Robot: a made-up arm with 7 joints. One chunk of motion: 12 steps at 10 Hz.
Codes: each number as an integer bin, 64 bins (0 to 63) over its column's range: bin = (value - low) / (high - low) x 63, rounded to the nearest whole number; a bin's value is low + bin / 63 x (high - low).
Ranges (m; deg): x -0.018..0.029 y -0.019..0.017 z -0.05..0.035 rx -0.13..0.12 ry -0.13..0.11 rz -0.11..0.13
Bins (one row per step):
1: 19 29 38 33 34 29
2: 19 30 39 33 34 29
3: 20 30 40 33 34 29
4: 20 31 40 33 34 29
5: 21 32 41 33 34 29
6: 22 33 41 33 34 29
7: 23 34 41 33 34 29
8: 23 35 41 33 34 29
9: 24 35 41 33 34 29
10: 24 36 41 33 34 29
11: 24 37 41 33 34 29
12: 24 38 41 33 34 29
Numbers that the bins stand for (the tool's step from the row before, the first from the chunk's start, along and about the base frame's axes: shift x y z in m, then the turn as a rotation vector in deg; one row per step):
1: -0.00383 -0.00243 0.00127 0.001 0.000 0.000
2: -0.00383 -0.00186 0.00262 0.001 0.000 0.000
3: -0.00308 -0.00186 0.00397 0.001 0.000 0.000
4: -0.00308 -0.00129 0.00397 0.001 0.000 0.000
5: -0.00233 -0.00071 0.00532 0.001 0.000 0.000
6: -0.00159 -0.00014 0.00532 0.001 0.000 0.000
7: -0.00084 0.00043 0.00532 0.001 0.000 0.000
8: -0.00084 0.00100 0.00532 0.001 0.000 0.000
9: -0.00010 0.00100 0.00532 0.001 0.000 0.000
10: -0.00010 0.00157 0.00532 0.001 0.000 0.000
11: -0.00010 0.00214 0.00532 0.001 0.000 0.000
12: -0.00010 0.00271 0.00532 0.001 0.000 0.000

